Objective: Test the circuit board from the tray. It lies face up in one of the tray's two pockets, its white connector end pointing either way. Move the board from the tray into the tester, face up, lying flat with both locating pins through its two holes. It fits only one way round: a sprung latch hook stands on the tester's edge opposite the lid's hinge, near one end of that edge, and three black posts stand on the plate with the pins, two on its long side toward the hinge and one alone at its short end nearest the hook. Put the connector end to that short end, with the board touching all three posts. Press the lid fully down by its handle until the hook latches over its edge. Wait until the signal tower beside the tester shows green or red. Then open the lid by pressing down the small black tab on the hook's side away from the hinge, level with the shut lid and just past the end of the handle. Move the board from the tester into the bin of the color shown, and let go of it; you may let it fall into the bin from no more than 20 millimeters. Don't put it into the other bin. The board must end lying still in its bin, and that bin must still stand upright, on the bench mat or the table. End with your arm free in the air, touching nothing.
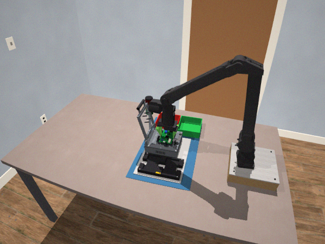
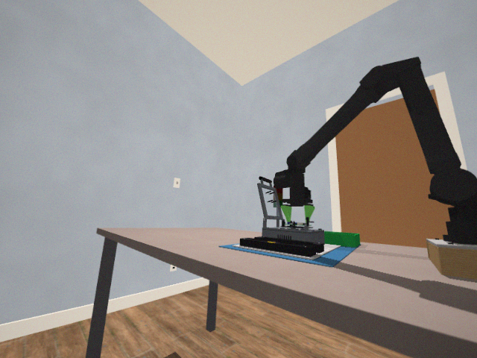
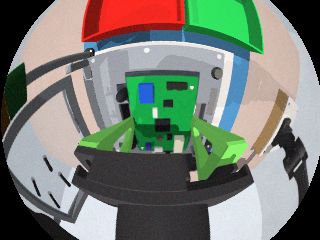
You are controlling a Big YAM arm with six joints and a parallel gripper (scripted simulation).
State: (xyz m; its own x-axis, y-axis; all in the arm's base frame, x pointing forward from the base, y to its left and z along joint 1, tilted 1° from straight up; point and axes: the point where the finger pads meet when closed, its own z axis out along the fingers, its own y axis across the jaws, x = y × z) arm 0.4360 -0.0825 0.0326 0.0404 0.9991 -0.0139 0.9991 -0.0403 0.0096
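My gripper is now right at the green circuit board. Round my hand: red bin (40 mm ahead, 200 mm to the right, 70 mm below); then tester plate (10 mm ahead, 10 mm to the left, 10 mm below); then tester lid (120 mm ahead, 100 mm above).
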